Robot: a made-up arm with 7 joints. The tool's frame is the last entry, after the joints.
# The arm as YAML. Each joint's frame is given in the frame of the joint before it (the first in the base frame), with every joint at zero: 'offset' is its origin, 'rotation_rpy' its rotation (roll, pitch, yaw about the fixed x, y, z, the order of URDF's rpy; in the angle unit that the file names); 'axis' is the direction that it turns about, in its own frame. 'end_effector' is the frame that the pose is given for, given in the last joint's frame.
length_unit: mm
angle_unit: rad
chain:
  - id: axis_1
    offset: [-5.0, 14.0, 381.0]
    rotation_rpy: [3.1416, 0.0, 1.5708]
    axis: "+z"
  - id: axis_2
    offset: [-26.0, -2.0, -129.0]
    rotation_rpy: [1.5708, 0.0, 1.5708]
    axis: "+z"
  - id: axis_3
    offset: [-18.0, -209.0, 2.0]
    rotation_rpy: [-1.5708, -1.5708, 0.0]
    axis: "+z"
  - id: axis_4
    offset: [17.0, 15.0, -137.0]
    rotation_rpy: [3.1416, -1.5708, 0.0]
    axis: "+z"
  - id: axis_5
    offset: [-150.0, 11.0, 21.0]
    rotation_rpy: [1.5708, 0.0, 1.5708]
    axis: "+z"
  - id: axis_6
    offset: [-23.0, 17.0, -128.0]
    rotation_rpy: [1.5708, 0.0, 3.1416]
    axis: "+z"
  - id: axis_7
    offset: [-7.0, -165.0, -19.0]
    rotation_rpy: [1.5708, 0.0, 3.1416]
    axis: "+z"
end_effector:
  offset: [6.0, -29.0, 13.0]
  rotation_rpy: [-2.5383, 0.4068, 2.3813]
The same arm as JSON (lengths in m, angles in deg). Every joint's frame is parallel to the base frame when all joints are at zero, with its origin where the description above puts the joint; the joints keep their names.
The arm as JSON. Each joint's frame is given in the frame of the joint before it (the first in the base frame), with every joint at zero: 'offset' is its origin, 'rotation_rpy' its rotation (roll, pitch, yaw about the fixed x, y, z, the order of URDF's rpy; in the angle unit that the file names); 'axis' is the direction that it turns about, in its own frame. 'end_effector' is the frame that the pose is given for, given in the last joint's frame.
{"length_unit": "m", "angle_unit": "deg", "chain": [{"id": "axis_1", "offset": [-0.005, 0.014, 0.381], "rotation_rpy": [0.0, 0.0, 0.0], "axis": [0.0, 0.0, -1.0]}, {"id": "axis_2", "offset": [-0.002, -0.026, 0.129], "rotation_rpy": [0.0, 0.0, 0.0], "axis": [0.0, 1.0, 0.0]}, {"id": "axis_3", "offset": [-0.018, 0.002, 0.209], "rotation_rpy": [0.0, 0.0, 0.0], "axis": [0.0, 0.0, -1.0]}, {"id": "axis_4", "offset": [0.015, 0.017, 0.137], "rotation_rpy": [0.0, 0.0, 0.0], "axis": [0.0, 1.0, 0.0]}, {"id": "axis_5", "offset": [-0.011, 0.021, 0.15], "rotation_rpy": [0.0, 0.0, 0.0], "axis": [0.0, 0.0, -1.0]}, {"id": "axis_6", "offset": [0.023, 0.017, 0.128], "rotation_rpy": [0.0, 0.0, 0.0], "axis": [0.0, 1.0, 0.0]}, {"id": "axis_7", "offset": [-0.007, -0.019, 0.165], "rotation_rpy": [0.0, 0.0, 0.0], "axis": [0.0, 0.0, -1.0]}], "end_effector": {"offset": [-0.006, -0.029, -0.013], "rotation_rpy": [34.57, -23.31, 43.56]}}
